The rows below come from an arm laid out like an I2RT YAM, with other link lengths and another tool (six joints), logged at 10 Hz.
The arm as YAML. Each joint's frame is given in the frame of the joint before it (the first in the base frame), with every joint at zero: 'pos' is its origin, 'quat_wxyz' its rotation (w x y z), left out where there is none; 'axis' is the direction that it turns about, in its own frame. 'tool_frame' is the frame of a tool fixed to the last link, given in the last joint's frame.
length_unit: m
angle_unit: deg
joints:
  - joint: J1
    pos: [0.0, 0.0, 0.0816]
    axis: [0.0, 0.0, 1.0]
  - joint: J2
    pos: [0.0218, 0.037, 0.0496]
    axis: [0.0, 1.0, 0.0]
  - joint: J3
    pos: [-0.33, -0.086, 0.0]
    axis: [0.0, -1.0, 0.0]
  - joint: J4
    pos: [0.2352, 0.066, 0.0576]
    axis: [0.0, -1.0, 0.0]
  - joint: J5
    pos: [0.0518, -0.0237, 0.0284]
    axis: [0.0, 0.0, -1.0]
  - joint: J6
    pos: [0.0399, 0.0, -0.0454]
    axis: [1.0, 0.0, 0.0]
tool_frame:
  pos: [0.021, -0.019, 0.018]
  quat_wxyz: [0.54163, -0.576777, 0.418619, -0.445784]
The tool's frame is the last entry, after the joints.
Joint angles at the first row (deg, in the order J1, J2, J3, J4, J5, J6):
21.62 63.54 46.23 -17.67 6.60 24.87
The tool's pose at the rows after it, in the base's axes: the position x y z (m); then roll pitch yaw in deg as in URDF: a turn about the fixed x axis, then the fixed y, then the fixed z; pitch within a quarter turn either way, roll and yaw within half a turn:
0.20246 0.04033 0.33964 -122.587 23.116 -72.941
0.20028 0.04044 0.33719 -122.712 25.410 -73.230
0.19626 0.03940 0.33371 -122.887 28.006 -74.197
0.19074 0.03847 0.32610 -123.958 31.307 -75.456
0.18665 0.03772 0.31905 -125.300 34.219 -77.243
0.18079 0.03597 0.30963 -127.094 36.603 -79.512
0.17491 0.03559 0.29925 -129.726 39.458 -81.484
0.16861 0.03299 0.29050 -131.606 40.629 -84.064
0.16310 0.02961 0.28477 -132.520 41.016 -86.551
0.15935 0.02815 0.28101 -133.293 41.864 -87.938
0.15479 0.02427 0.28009 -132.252 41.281 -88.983
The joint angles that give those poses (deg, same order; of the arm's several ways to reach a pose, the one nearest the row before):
21.62 63.98 46.23 -17.75 5.28 25.57
21.62 63.63 45.79 -17.75 4.14 27.59
21.62 62.93 45.00 -17.75 3.34 30.22
21.62 62.14 43.51 -17.76 1.94 33.39
21.62 61.70 42.28 -17.76 0.97 36.46
21.62 61.00 40.43 -17.67 0.35 39.27
21.62 60.47 38.59 -17.75 -1.40 42.00
21.62 59.68 36.74 -17.75 -1.32 44.03
21.62 58.80 35.34 -17.75 -0.27 45.69
21.62 58.19 34.46 -17.75 -0.27 47.01
21.62 56.96 33.66 -17.67 1.58 47.55

